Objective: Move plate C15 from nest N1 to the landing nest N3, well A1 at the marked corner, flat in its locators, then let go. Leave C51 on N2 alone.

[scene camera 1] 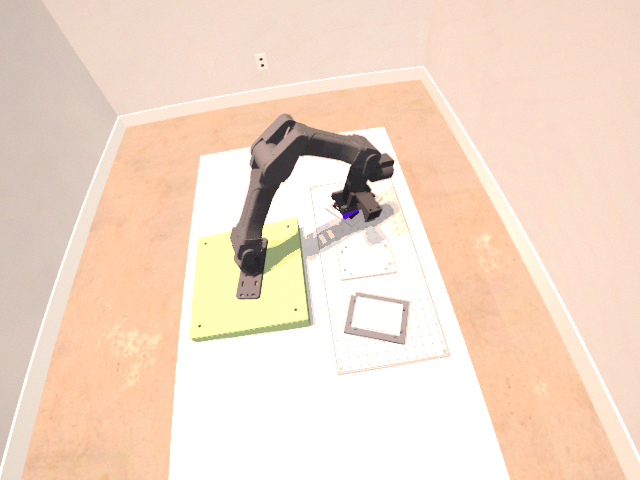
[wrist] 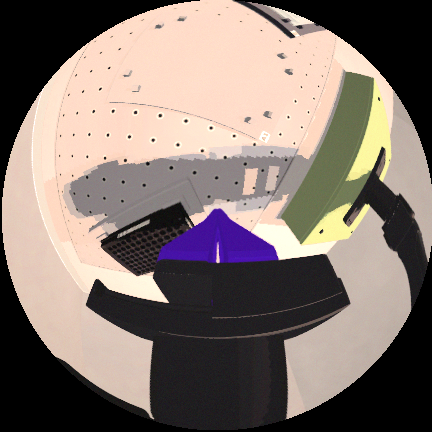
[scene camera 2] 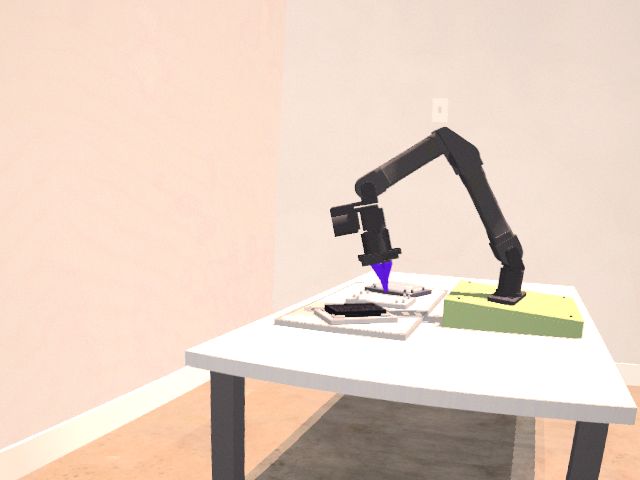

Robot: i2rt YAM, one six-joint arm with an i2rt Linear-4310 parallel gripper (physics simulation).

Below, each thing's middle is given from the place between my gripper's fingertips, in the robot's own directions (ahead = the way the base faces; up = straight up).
Right now my hand is 30 mm short of the black well plate [scene camera 2: 356,309], 100 mm to the right of it and 30 mm above it.
